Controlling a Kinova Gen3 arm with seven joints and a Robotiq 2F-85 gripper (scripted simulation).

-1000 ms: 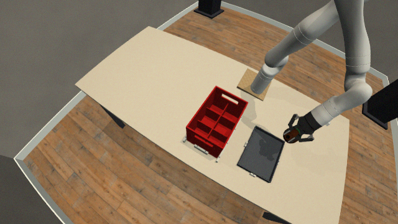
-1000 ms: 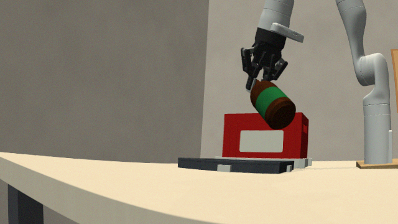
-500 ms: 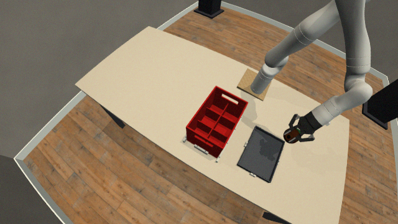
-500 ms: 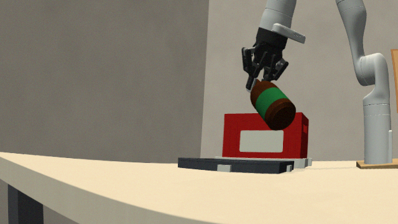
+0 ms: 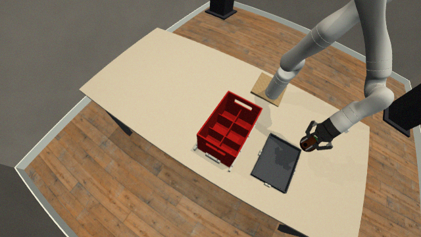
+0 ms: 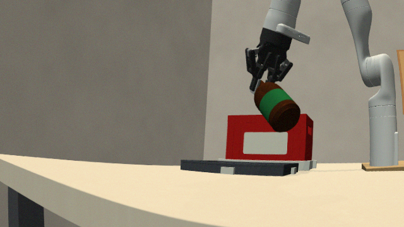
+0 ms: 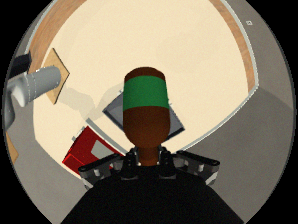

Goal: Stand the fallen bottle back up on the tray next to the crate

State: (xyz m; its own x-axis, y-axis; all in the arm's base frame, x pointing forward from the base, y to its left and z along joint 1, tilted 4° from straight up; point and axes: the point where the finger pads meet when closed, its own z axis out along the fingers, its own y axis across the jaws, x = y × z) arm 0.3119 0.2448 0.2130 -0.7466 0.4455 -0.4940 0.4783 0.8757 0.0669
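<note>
Right now my hand is 3 cm past the brown bottle, 2 cm to the right of it and 4 cm above it. Also, from my hand: dark grey tray: 5 cm ahead, 3 cm to the right, 19 cm below; then red crate: 9 cm ahead, 32 cm to the right, 12 cm below.
</note>
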